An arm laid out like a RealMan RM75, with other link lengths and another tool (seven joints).
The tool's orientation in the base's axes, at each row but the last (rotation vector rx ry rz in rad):
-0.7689, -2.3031, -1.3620
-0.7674, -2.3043, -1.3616
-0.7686, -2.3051, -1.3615
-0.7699, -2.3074, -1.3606
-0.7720, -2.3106, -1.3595
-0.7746, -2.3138, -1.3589
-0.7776, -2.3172, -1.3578
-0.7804, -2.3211, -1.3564
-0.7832, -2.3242, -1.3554
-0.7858, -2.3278, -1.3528
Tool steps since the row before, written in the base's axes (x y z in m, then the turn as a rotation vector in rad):
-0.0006, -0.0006, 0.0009, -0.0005, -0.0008, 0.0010
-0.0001, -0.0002, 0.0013, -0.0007, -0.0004, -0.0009
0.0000, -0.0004, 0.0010, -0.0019, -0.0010, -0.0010
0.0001, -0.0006, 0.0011, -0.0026, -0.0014, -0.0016
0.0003, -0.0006, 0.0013, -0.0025, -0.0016, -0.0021
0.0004, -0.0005, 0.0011, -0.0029, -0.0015, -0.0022
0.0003, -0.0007, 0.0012, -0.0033, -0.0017, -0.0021
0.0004, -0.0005, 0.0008, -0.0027, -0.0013, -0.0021
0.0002, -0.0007, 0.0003, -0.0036, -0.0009, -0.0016
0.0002, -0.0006, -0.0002, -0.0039, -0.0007, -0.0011
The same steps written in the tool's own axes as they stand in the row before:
0.0008, 0.0000, -0.0009, 0.0007, 0.0001, -0.0012
0.0007, 0.0008, -0.0008, -0.0001, -0.0012, 0.0001
0.0004, 0.0005, -0.0008, 0.0007, -0.0022, -0.0004
0.0004, 0.0006, -0.0011, 0.0008, -0.0032, -0.0004
0.0003, 0.0008, -0.0012, 0.0004, -0.0036, -0.0003
0.0001, 0.0008, -0.0010, 0.0007, -0.0039, -0.0002
0.0002, 0.0007, -0.0012, 0.0010, -0.0041, -0.0004
0.0000, 0.0006, -0.0008, 0.0006, -0.0036, -0.0001
-0.0002, 0.0001, -0.0008, 0.0017, -0.0037, 0.0000
-0.0004, -0.0003, -0.0004, 0.0023, -0.0034, 0.0000

